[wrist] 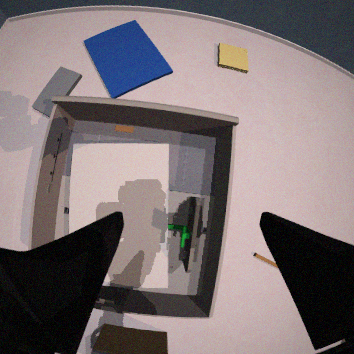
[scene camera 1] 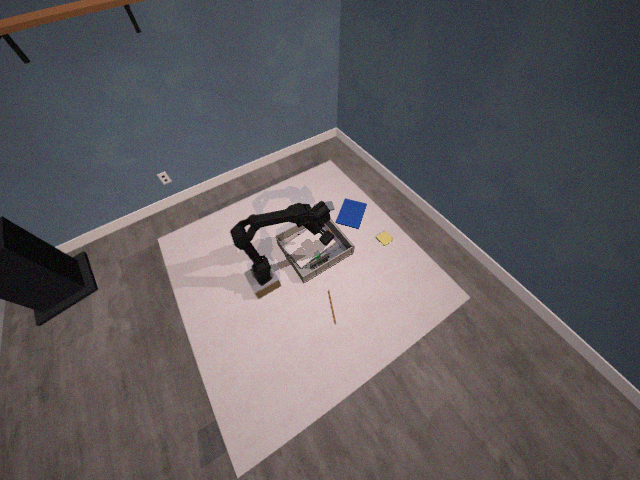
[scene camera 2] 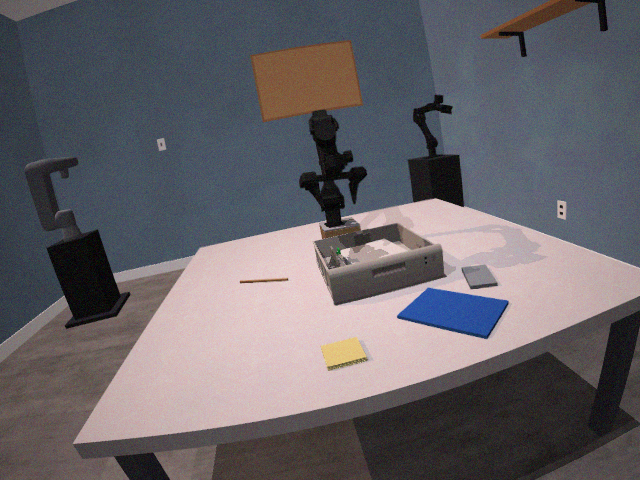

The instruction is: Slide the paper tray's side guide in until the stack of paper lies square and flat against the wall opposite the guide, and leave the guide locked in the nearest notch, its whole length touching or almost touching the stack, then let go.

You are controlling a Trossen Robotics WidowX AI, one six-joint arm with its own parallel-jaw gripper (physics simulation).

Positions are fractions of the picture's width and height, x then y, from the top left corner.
white paper stack: wrist 0.37,0.50; scene camera 1 0.47,0.52; scene camera 2 0.59,0.52
